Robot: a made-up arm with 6 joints.
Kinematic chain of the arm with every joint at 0, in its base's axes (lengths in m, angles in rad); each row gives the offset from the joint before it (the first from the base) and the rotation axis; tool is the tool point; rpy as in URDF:
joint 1: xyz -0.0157 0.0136 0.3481 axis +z
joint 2: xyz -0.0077 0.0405 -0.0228 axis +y
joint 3: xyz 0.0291 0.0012 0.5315 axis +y
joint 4: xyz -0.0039 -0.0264 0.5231 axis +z
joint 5: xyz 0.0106 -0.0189 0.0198 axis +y
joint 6: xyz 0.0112 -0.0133 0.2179 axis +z
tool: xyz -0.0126 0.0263 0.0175 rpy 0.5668 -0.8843 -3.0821
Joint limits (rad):
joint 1: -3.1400..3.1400
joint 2: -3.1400..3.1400
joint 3: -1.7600..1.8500
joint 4: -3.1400..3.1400
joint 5: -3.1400..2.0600
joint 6: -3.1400..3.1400
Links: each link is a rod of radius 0.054 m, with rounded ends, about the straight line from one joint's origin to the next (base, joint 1, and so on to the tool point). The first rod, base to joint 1, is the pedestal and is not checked.
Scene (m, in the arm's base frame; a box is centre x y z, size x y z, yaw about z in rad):
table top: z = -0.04
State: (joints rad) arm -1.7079 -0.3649 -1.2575 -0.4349 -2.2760 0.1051
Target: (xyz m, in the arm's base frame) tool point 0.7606 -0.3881 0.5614
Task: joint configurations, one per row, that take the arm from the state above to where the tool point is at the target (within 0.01 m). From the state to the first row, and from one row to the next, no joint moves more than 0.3 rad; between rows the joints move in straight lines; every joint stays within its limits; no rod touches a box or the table.
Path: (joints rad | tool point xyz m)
1: -1.5567 -0.0925 -1.1233 -0.5007 -2.2654 0.0987 | 0.0674 0.4613 0.8476
2: -1.4056 0.1798 -0.9891 -0.5665 -2.2549 0.0922 | 0.0385 0.2976 1.0039
3: -1.2544 0.4522 -0.8549 -0.6323 -2.2443 0.0858 | 0.0778 0.0840 1.0952
4: -1.1032 0.7246 -0.7207 -0.6981 -2.2337 0.0794 | 0.1947 -0.1346 1.0998
5: -0.9521 0.9969 -0.5865 -0.7639 -2.2232 0.0730 | 0.3749 -0.3092 1.0075
6: -0.8009 1.2693 -0.4523 -0.8297 -2.2126 0.0665 | 0.5810 -0.3999 0.8219
7: -0.6497 1.5417 -0.3181 -0.8955 -2.2020 0.0601 | 0.7606 -0.3881 0.5614

